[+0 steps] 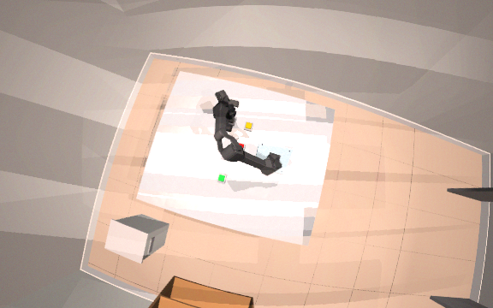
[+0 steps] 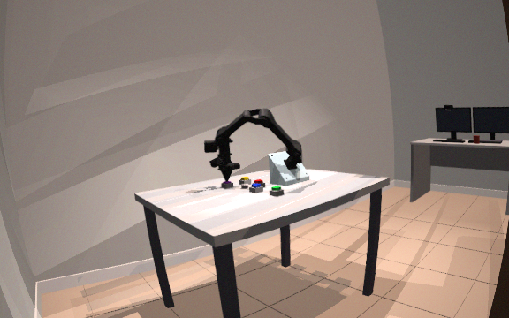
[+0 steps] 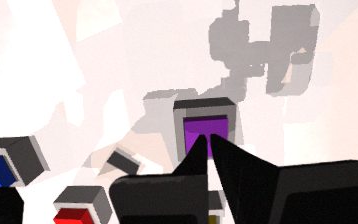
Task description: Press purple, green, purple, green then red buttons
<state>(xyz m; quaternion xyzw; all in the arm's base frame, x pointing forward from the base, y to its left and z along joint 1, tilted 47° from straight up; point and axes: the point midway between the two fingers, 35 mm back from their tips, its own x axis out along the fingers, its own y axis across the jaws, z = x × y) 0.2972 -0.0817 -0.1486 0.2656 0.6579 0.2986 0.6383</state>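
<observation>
Now: the purple button right at my gripper tip. The rest, counted from my gripper tip: red button 100 mm behind, 140 mm to the left; then small grey block 50 mm behind, 90 mm to the left, 20 mm below; then yellow button 110 mm behind.
</observation>
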